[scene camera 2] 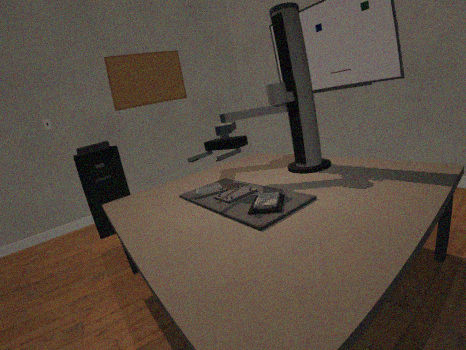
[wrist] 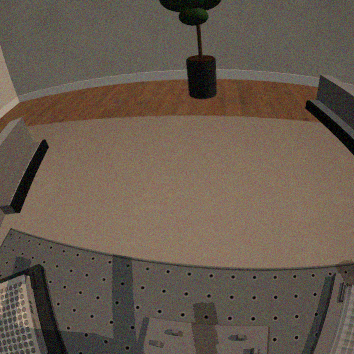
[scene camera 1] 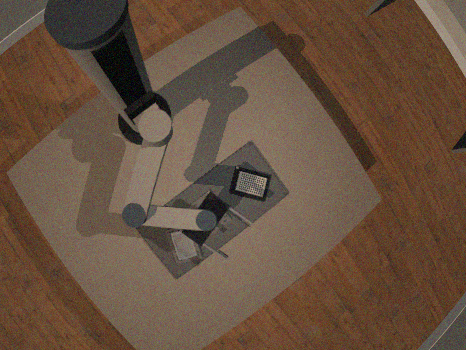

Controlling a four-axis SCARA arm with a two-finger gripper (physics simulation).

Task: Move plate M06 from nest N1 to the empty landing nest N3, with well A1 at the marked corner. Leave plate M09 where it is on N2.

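Note:
A plate with pale, dark-dotted wells [scene camera 1: 251, 183] [scene camera 2: 267, 201] [wrist: 15, 315] sits in a black nest at one end of the grey board. A clear plate [scene camera 1: 185, 245] [scene camera 2: 209, 189] [wrist: 347, 330] lies on a light nest at the other end. Between them is an empty light nest [wrist: 167, 345], partly hidden by the arm in scene camera 1. Plate and nest labels are not readable, so which plate is M06 cannot be told. My gripper [scene camera 1: 228, 234] [scene camera 2: 203, 160] [wrist: 179, 99] is open and empty, high above the board's middle and its edge.
The perforated grey board [scene camera 1: 280, 189] [scene camera 2: 295, 200] [wrist: 175, 285] lies on the tan table [scene camera 1: 300, 240] [scene camera 2: 300, 260] [wrist: 175, 190]. The arm's column [scene camera 2: 310, 115] stands behind the board. A dark cabinet [scene camera 2: 104, 187] and a potted plant [wrist: 201, 77] stand beyond the table.

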